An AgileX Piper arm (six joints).
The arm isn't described. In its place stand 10 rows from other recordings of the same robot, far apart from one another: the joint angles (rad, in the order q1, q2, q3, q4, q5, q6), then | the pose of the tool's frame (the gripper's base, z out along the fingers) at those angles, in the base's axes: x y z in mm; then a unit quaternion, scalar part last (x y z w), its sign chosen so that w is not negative.
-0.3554 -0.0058 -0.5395 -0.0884 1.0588 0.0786 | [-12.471 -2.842 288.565 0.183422 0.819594 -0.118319 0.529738]
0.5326 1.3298 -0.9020 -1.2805 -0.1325 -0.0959 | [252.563 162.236 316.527 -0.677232 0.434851 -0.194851 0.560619]
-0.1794 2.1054 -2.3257 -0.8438 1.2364 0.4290 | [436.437 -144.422 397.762 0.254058 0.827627 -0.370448 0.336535]
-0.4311 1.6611 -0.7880 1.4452 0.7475 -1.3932 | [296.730 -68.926 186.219 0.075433 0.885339 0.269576 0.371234]
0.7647 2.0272 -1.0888 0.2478 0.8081 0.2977 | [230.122 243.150 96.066 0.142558 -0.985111 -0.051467 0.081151]
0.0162 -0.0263 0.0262 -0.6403 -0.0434 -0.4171 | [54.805 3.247 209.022 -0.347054 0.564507 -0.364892 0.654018]
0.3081 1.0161 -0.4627 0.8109 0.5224 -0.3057 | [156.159 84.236 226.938 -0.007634 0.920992 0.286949 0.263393]
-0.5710 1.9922 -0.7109 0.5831 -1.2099 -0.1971 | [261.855 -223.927 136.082 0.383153 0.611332 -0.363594 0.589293]
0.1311 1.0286 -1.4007 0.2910 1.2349 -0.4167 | [161.098 46.105 455.220 -0.255360 0.875827 0.088715 0.399810]
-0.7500 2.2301 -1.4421 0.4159 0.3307 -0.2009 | [343.032 -303.252 101.515 0.419660 0.861592 -0.015615 0.285132]
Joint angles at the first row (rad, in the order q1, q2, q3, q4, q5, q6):
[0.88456 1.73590 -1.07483 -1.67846 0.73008 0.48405]
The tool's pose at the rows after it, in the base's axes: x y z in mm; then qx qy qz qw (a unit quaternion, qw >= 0):
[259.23 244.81 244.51 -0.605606 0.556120 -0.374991 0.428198]
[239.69 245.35 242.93 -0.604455 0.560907 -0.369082 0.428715]
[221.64 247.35 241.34 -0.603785 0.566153 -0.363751 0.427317]
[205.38 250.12 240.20 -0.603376 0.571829 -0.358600 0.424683]
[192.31 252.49 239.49 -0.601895 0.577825 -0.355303 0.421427]
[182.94 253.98 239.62 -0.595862 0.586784 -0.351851 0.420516]
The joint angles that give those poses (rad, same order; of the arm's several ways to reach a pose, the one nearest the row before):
[0.93307 1.69393 -1.01340 -1.66291 0.76154 0.51420]
[0.98845 1.66127 -0.96661 -1.63370 0.80151 0.53563]
[1.04625 1.63829 -0.93419 -1.59443 0.84362 0.54756]
[1.10251 1.62248 -0.91409 -1.54973 0.88438 0.55276]
[1.14996 1.61283 -0.90315 -1.50878 0.92222 0.55619]
[1.18507 1.60654 -0.89871 -1.47616 0.95481 0.56932]

